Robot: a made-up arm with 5 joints. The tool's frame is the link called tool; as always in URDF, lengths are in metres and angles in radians. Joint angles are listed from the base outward. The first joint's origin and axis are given. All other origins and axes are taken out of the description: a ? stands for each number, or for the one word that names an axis. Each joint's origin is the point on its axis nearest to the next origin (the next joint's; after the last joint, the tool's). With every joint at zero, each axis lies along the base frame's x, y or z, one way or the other. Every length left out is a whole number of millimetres.
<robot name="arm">
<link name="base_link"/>
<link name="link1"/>
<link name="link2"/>
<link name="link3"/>
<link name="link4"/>
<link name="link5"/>
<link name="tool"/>
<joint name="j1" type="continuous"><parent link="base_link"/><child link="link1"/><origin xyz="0 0 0.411" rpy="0 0 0"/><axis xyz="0 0 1"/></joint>
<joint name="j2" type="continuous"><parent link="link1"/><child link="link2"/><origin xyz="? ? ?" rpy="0 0 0"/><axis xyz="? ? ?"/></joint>
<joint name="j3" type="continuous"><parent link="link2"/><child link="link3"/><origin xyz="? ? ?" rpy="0 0 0"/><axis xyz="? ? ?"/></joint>
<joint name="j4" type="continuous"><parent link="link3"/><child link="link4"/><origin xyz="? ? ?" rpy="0 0 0"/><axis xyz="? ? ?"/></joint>
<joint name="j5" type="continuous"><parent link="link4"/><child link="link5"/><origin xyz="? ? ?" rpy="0 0 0"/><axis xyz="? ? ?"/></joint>
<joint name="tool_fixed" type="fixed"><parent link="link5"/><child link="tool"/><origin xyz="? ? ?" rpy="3.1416 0 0"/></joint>
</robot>
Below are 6 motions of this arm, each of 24 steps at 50 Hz.
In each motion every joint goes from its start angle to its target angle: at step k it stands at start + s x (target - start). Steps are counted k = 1, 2, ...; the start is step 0. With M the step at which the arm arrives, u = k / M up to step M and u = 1 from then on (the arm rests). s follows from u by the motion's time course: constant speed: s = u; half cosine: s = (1 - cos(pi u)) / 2; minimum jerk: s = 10 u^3 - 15 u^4 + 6 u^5.
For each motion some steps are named. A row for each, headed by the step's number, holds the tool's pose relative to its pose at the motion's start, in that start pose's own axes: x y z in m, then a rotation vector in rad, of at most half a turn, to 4 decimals.
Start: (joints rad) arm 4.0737 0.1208 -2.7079 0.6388 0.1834
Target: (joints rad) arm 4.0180 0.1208 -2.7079 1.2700 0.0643
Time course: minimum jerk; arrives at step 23
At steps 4, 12, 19, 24:
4: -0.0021 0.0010 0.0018 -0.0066 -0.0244 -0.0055
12: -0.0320 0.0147 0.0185 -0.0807 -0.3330 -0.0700
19: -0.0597 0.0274 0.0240 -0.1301 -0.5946 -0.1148
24: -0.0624 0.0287 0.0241 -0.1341 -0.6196 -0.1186

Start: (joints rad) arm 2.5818 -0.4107 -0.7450 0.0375 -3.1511
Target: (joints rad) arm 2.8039 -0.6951 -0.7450 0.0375 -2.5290
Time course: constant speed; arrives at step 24
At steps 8, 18, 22, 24:
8: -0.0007 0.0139 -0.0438 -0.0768 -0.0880 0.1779
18: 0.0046 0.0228 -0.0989 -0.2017 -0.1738 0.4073
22: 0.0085 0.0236 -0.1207 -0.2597 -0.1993 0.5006
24: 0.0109 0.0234 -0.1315 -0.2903 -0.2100 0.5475

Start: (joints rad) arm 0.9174 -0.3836 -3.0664 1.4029 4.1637
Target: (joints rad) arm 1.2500 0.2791 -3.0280 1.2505 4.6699
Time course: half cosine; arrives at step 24
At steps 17, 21, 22, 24:
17: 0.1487 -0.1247 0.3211 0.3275 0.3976 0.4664
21: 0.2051 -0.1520 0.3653 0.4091 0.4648 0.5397
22: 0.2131 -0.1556 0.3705 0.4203 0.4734 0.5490
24: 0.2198 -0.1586 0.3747 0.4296 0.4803 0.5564

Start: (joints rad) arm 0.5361 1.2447 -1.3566 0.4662 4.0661
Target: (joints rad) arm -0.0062 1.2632 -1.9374 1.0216 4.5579
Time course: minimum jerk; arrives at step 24
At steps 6, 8, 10, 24:
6: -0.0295 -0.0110 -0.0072 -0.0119 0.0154 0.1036
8: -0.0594 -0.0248 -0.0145 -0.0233 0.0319 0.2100
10: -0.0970 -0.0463 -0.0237 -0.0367 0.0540 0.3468
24: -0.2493 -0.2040 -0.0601 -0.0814 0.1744 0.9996

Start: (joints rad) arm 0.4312 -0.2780 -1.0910 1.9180 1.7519
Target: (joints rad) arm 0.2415 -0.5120 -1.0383 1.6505 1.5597
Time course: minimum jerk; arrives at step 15
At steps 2, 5, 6, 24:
2: 0.0009 0.0010 -0.0001 0.0081 -0.0034 -0.0006
5: 0.0092 0.0114 -0.0009 0.0899 -0.0340 -0.0054
6: 0.0137 0.0174 -0.0012 0.1366 -0.0488 -0.0074
24: 0.0367 0.0599 -0.0008 0.4400 -0.0986 -0.0076

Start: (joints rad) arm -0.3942 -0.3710 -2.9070 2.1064 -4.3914
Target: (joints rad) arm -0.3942 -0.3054 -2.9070 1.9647 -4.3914
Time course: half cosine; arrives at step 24
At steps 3, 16, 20, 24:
3: -0.0004 -0.0011 0.0011 0.0027 -0.0009 0.0000
16: -0.0073 -0.0220 0.0213 0.0542 -0.0180 0.0000
20: -0.0090 -0.0271 0.0266 0.0674 -0.0224 0.0000
24: -0.0096 -0.0290 0.0285 0.0722 -0.0240 0.0000

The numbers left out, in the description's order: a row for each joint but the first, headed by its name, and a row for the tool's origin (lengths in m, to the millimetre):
j2: xyz 0 0 0, axis 0 1 0
j3: xyz 0.078 0 0.417, axis 0 1 0
j4: xyz 0.047 0 -0.208, axis 0 1 0
j5: xyz 0.071 0 -0.09, axis 0 0 -1
tool: xyz 0 0 0

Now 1 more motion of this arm.
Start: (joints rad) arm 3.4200 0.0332 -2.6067 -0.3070 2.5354
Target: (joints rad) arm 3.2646 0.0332 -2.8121 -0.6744 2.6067
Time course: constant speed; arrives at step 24
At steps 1, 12, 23, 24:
1: -0.0028 -0.0029 -0.0016 0.0149 -0.0187 -0.0033
12: -0.0336 -0.0299 -0.0230 0.1665 -0.2330 -0.0420
23: -0.0622 -0.0485 -0.0509 0.2947 -0.4615 -0.0842
24: -0.0646 -0.0498 -0.0537 0.3052 -0.4829 -0.0881

